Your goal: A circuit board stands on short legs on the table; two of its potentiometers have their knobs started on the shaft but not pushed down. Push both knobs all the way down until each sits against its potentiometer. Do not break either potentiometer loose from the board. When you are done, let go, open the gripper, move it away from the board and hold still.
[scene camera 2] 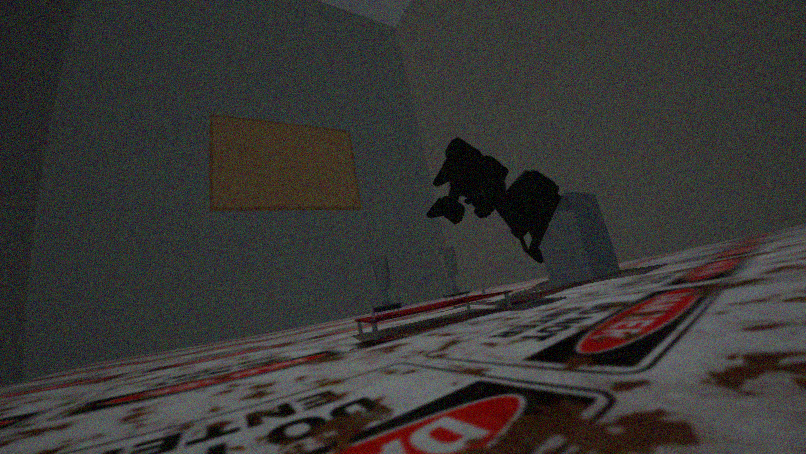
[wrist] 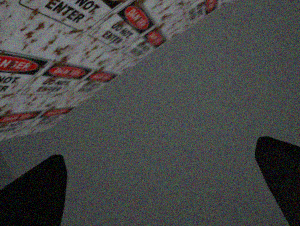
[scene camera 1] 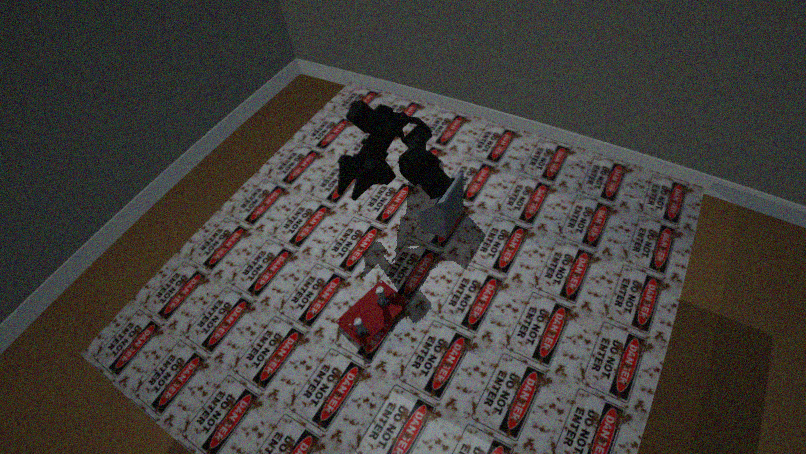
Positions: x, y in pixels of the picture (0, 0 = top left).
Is the gripper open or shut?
Open.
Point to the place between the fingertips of the gripper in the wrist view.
165, 157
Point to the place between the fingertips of the gripper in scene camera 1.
345, 197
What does the gripper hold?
Nothing.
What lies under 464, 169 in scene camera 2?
The gripper.
